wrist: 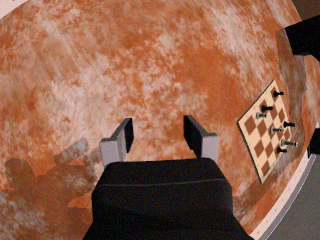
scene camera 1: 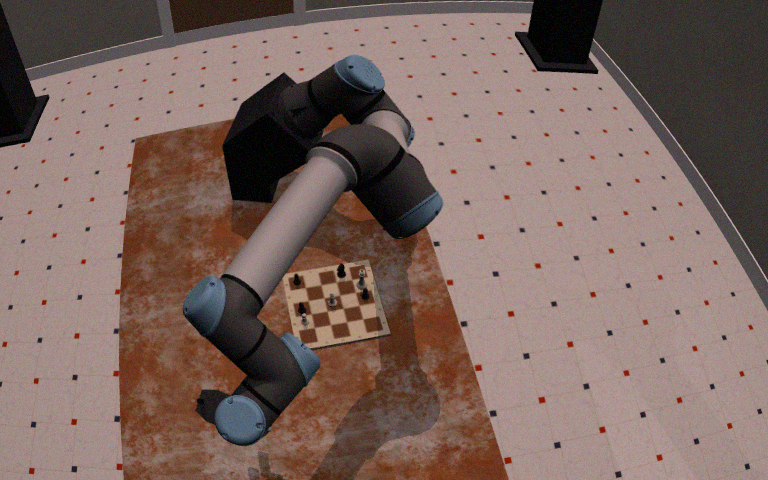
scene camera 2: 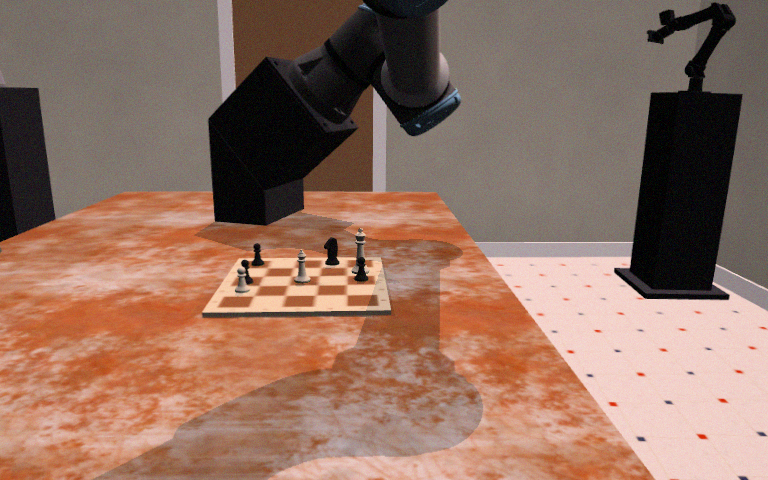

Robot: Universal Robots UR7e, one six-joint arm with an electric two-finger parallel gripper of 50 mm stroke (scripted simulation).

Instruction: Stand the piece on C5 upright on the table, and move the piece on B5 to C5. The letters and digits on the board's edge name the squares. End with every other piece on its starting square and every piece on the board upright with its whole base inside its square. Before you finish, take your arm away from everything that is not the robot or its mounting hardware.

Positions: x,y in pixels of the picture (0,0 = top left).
Labels:
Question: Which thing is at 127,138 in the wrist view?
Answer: My gripper.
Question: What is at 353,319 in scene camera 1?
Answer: A chessboard.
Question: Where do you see a chessboard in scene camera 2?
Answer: At 332,290

